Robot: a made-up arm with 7 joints.
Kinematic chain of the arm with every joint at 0, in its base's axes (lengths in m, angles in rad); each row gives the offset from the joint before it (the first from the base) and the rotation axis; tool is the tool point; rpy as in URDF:
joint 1: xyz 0 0 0 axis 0.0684 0.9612 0.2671
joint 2: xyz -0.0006 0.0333 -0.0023 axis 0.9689 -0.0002 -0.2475
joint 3: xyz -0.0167 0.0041 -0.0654 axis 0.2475 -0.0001 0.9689
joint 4: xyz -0.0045 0 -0.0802 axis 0.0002 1 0
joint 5: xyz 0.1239 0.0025 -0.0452 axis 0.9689 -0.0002 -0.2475
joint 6: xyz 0.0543 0 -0.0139 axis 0.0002 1 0
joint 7: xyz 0.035 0 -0.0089 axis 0.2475 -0.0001 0.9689
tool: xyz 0 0 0 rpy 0 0.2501 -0.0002
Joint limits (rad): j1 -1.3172..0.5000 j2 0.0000..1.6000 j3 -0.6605..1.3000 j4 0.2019..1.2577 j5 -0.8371..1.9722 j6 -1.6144..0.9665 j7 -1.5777..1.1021
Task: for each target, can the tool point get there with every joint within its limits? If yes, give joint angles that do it. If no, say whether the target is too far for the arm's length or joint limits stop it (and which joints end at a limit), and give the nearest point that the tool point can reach.
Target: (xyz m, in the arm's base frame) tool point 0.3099 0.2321 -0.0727
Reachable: yes | joints -1.0900 0.8010 0.0873 1.1064 0.5405 0.2428 -0.1164
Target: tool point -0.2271 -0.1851 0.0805
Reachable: no: joint limits stop it (at a limit: joint 1, joint 2, joint 3, joint 4, joint 6) | nearest point -0.2020 -0.0290 -0.2631 | short by 0.378 m
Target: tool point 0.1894 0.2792 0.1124
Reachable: yes | joints -1.1585 0.9074 0.9008 0.5182 0.1317 -0.6162 -0.1447
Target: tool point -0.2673 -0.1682 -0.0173
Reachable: no: joint limits stop it (at a limit: joint 1, joint 2, joint 3, joint 4, joint 6) | nearest point -0.2037 -0.0274 -0.2626 | short by 0.290 m
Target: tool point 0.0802 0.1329 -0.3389
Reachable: yes | joints -0.1177 0.1647 0.4479 0.9971 1.1386 -0.4306 0.7717
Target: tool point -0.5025 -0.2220 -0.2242
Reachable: no: too far | nearest point -0.2116 -0.0251 -0.2747 | short by 0.355 m
